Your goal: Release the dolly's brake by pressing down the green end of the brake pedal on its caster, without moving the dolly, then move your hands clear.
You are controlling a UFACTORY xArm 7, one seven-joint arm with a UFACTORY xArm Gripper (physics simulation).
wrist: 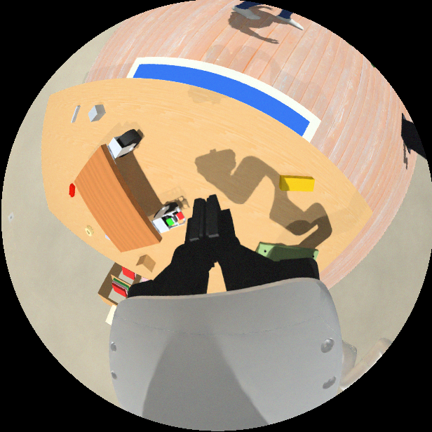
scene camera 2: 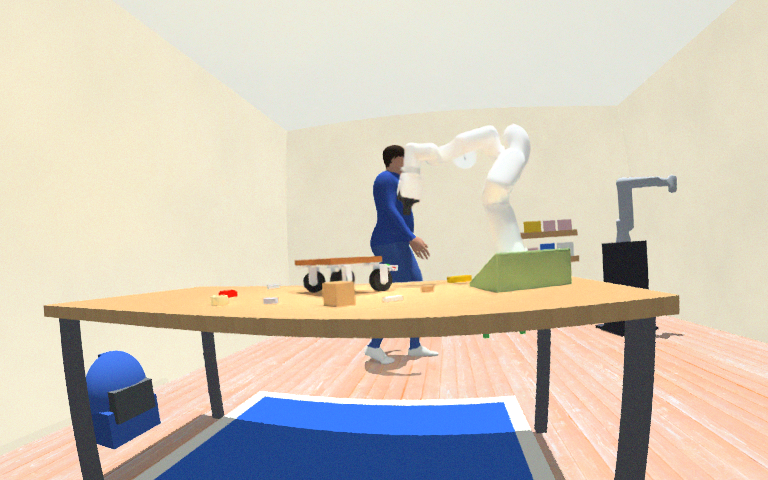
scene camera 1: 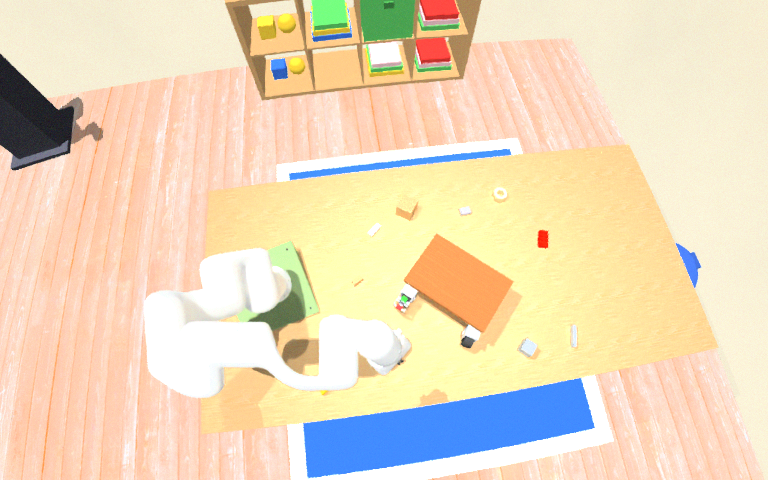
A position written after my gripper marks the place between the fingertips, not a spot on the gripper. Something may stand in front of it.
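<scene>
You can see my gripper (scene camera 2: pixel 406 215), and the wrist view has my gripper (wrist: pixel 210 210) too. There's a dolly (scene camera 1: pixel 465 286), and you get that dolly (wrist: pixel 100 184) from the wrist as well, plus the dolly (scene camera 2: pixel 380 279) again. And there's a wooden cube (scene camera 2: pixel 335 294).
</scene>
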